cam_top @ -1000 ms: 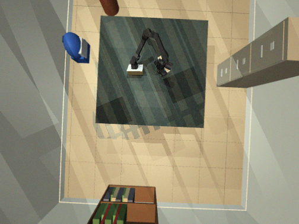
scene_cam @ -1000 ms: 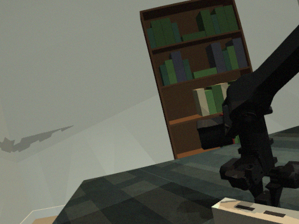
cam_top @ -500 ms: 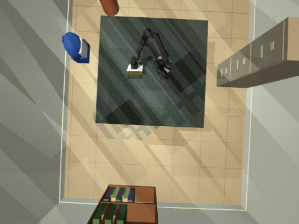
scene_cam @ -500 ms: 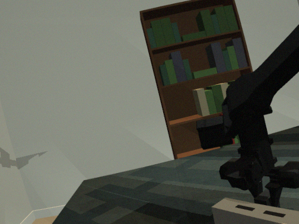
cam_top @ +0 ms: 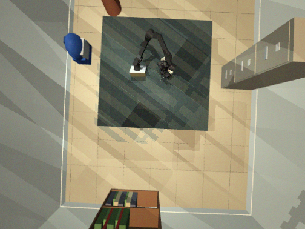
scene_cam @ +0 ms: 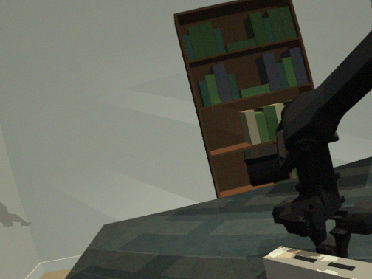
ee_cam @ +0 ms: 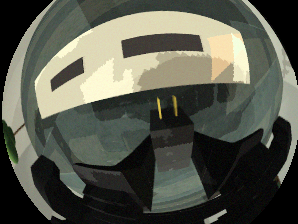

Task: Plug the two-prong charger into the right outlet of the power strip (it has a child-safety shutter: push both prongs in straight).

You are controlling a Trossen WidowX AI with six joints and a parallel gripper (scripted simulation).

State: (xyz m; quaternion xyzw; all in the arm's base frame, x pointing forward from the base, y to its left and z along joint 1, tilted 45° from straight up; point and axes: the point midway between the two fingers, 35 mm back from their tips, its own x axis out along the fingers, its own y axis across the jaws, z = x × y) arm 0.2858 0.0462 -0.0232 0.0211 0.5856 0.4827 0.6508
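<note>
Right now the dark charger is 1 cm to the left of my gripper tip, 1 cm ahead of it and 1 cm above it.
</note>
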